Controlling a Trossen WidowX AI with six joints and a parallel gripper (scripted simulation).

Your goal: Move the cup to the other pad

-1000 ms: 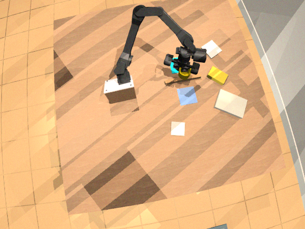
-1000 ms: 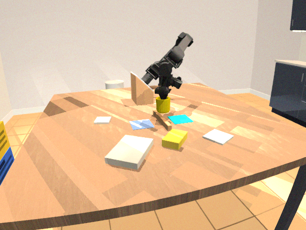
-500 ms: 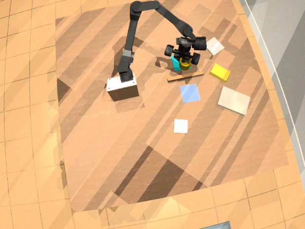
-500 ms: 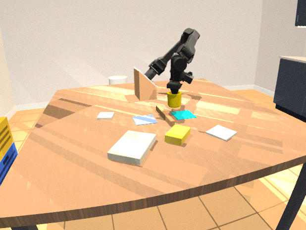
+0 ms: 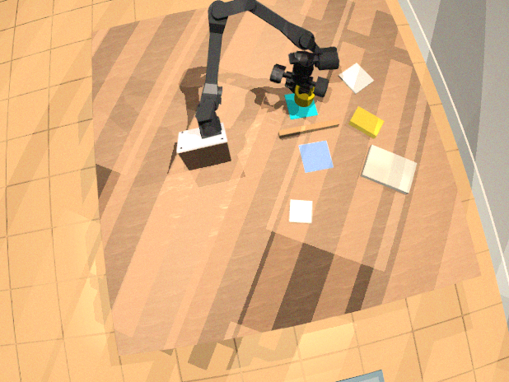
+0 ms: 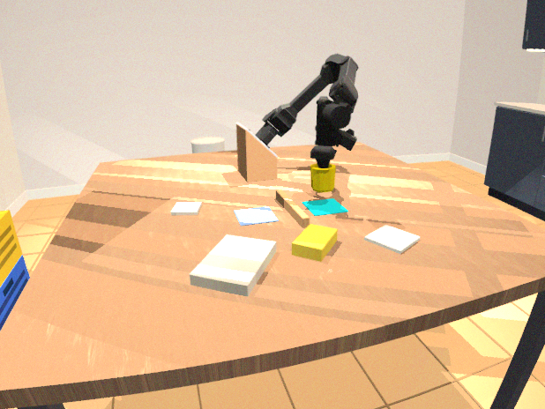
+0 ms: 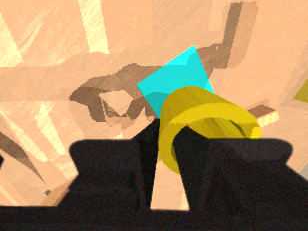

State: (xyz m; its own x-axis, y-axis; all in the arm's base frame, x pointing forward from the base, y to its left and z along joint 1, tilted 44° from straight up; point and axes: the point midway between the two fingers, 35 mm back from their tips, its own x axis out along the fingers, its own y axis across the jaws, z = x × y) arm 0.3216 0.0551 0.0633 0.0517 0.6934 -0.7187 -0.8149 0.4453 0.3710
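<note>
The cyan pad is 100 mm below my gripper tip, 30 mm ahead of it and 10 mm to the right of it. From my gripper tip the other things lie so: light blue pad 220 mm to the right, 100 mm below, 10 mm ahead; yellow cup 20 mm to the right, 20 mm ahead; wooden bar 110 mm to the right, 80 mm below, 20 mm ahead.
</note>
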